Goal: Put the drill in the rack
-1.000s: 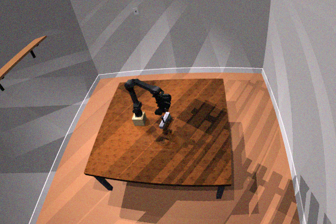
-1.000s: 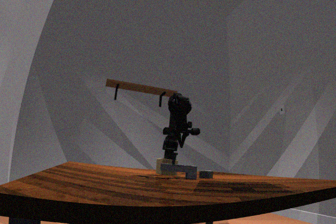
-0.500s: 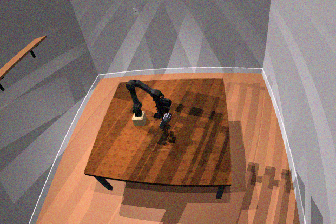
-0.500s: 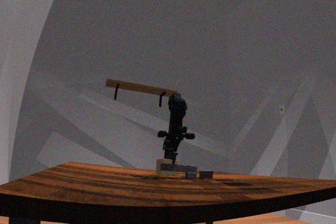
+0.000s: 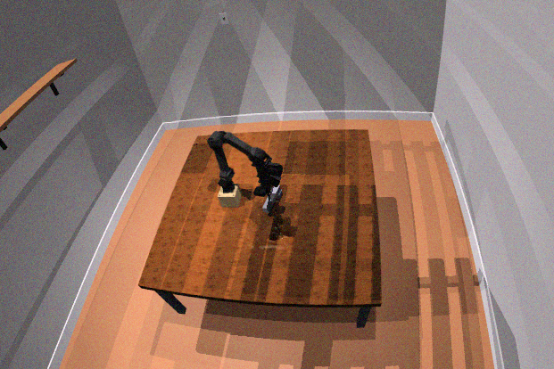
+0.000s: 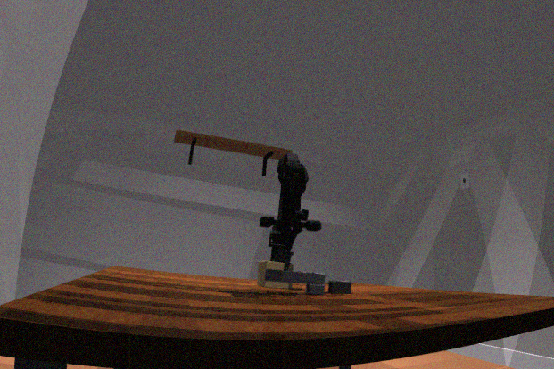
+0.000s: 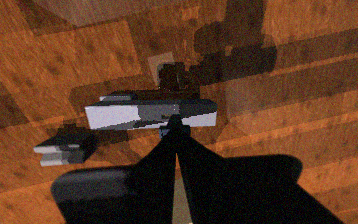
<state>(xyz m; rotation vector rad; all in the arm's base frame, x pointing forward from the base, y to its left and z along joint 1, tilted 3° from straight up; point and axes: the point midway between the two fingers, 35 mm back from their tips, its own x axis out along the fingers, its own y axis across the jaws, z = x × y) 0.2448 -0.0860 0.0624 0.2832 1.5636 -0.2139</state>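
Right now my gripper tip is 80 mm above the drill, 50 mm to the right of it and 10 mm short of it. The rest, counted from my gripper tip: grey block (210 mm to the left, 110 mm below, 10 mm behind).
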